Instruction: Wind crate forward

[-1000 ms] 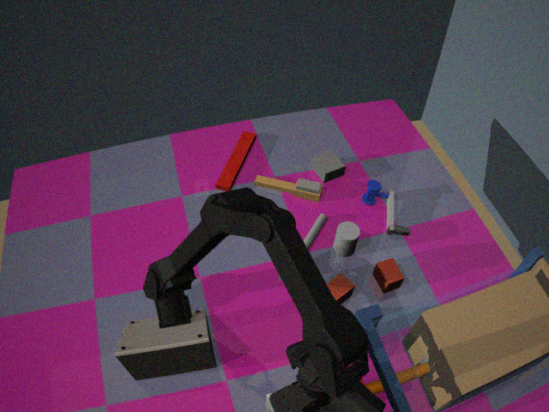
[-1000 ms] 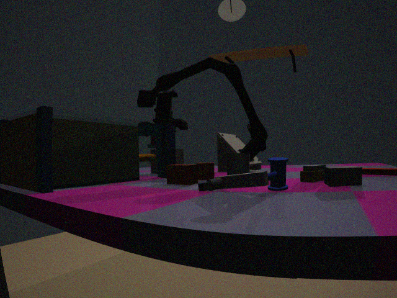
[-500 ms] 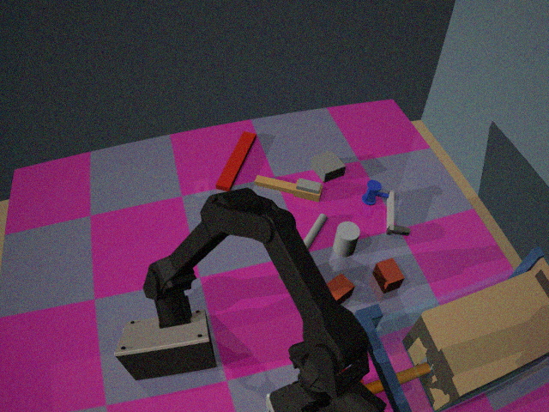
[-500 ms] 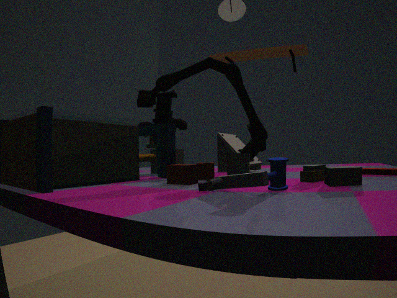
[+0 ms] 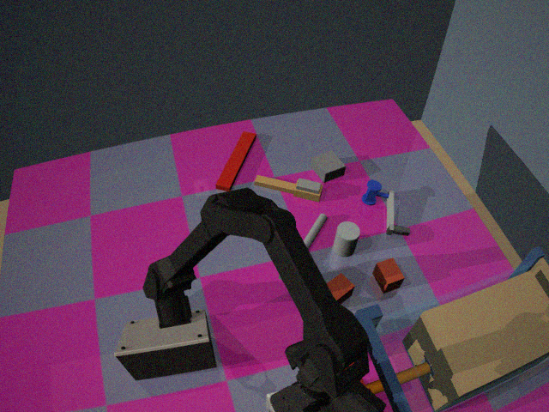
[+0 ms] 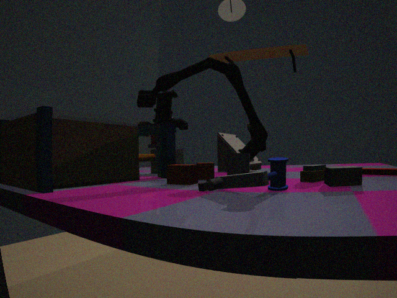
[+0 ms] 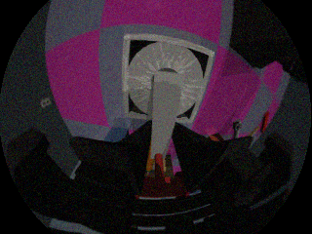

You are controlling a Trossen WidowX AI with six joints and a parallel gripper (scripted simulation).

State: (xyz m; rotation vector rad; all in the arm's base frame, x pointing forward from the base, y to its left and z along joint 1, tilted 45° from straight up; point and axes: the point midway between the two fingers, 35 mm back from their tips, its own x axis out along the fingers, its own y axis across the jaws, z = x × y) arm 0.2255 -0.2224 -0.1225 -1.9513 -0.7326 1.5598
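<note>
Right now the winch handle with red hub is 1 cm ahead of my gripper tip and 2 cm above it. From my gripper tip the other things lie so: winch (6 cm behind, 1 cm to the right, 6 cm below); blue steel frame (11 cm ahead, 2 cm above); red knob (5 cm ahead, 5 cm above).
</note>
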